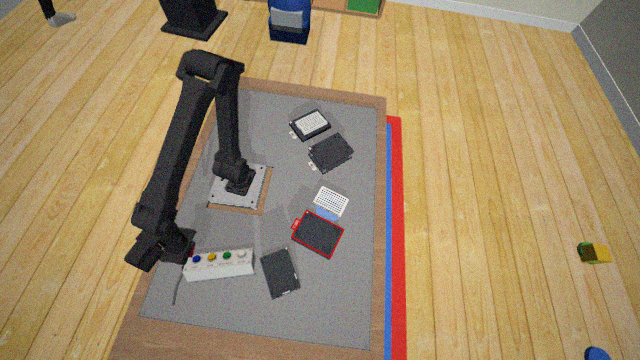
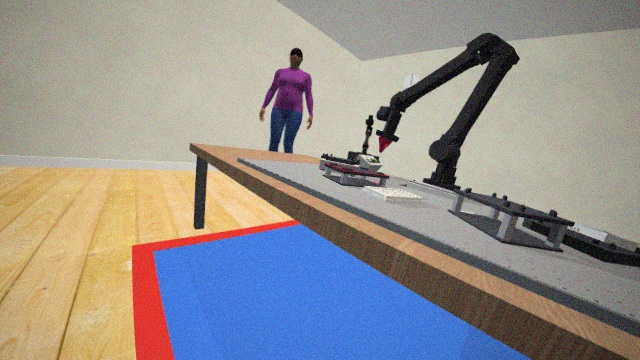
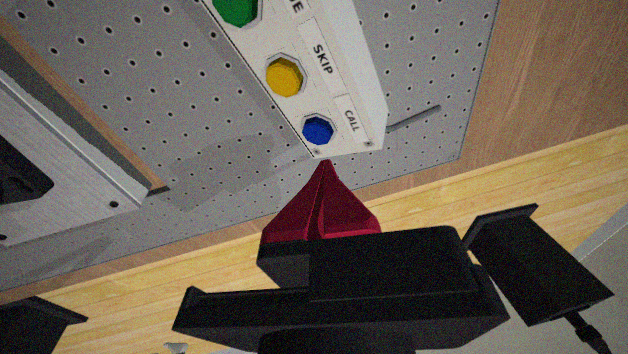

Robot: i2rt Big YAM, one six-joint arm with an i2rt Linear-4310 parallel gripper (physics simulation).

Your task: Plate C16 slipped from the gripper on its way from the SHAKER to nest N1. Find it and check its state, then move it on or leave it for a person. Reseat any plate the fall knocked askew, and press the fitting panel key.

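Frame: origin at the arm's base, x ahead, y left, z up, level; millimetres.
Seen in the pictures: gripper, fingertip midpoint: point(image 1: 190, 256) point(image 2: 380, 152) point(image 3: 327, 166); arm's base, origin of the base link: point(image 1: 241, 181) point(image 2: 440, 186).
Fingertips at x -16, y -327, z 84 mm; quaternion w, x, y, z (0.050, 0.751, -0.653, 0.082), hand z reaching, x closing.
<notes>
Offsets run from my fingertips to a thing's top centre. "spot": to the spot under its first point.
A white plate with a grid of wells @(spot: 393 mm ahead, 352 mm left, 98 mm down) point(image 1: 331, 201) point(image 2: 395, 194) lies on the grey mat, with a translucent blue patch @(spot: 391 mm ahead, 297 mm left, 108 mm down) point(image 1: 327, 214) between it and the red-rimmed stand point(image 1: 318, 234) point(image 2: 356, 171). No label is readable. Another white plate @(206 mm ahead, 698 mm left, 63 mm down) point(image 1: 311, 123) sits in a black nest. A raised dark stand point(image 1: 331, 152) point(image 2: 515, 206) is beside that nest; a flat dark unit @(spot: 288 mm ahead, 32 mm left, 54 mm down) point(image 1: 280, 273) is near the panel. The key panel @(81 mm ahead, 6 mm left, 25 mm down) point(image 1: 220, 270) point(image 3: 345, 75) has blue @(4 mm ahead, 2 mm right, 34 mm down) point(image 1: 196, 258) point(image 3: 318, 130), yellow @(50 mm ahead, 17 mm left, 34 mm down) point(image 3: 284, 76), green @(spot: 91 mm ahead, 37 mm left, 39 mm down) point(image 3: 237, 9) and white @(142 mm ahead, 56 mm left, 34 mm down) point(image 1: 242, 254) keys. My gripper point(image 3: 327, 166) point(image 2: 382, 151) is shut and empty, its red tips near the blue CALL key end.
The arm's metal base plate point(image 1: 235, 199) point(image 3: 75, 185) is bolted to the table's left side. A short cable @(spot: 40 mm back, 114 mm right, 104 mm down) point(image 1: 176, 290) point(image 3: 414, 119) leaves the panel. A person in purple point(image 2: 291, 90) stands beyond the table. A red-edged blue floor area point(image 2: 300, 290) lies beside the table.
</notes>
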